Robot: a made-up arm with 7 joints.
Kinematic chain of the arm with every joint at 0, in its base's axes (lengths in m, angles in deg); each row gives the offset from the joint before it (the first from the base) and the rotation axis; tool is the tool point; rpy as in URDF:
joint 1: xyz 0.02 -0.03 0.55 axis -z
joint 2: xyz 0 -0.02 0.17 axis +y
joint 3: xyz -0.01 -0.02 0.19 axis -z
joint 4: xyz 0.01 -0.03 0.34 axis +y
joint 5: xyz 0.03 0 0.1 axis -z
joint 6: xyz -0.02 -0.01 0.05 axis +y
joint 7: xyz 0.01 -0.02 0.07 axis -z
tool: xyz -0.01 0 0.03 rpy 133.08 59.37 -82.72
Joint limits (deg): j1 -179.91..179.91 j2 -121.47..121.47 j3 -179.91..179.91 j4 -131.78..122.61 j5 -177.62..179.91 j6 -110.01..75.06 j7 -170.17..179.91
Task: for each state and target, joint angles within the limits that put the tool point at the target. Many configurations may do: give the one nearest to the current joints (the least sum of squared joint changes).
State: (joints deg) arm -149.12 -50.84 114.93 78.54 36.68 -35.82 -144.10
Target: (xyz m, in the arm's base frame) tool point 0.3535 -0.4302 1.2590
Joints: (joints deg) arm -111.26 -34.37 119.32 48.93 33.46 -41.51 -143.12
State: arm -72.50 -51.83 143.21 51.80 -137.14 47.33 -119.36
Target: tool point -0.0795 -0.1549 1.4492
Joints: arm -28.87 -11.97 136.91 0.71 -158.73 42.30 -120.58
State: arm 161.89 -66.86 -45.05 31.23 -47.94 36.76 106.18
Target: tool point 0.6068 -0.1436 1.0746
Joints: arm 179.91 -68.16 -53.87 32.77 -49.19 35.61 106.17
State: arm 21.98 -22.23 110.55 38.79 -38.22 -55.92 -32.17
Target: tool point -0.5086 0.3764 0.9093
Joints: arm 46.49 -56.00 122.07 55.24 -49.73 -65.17 -32.45
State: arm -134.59 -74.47 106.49 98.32 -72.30 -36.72 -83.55
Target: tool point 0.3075 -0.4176 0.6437
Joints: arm -106.15 -71.77 118.88 109.92 -75.19 -41.07 -83.14
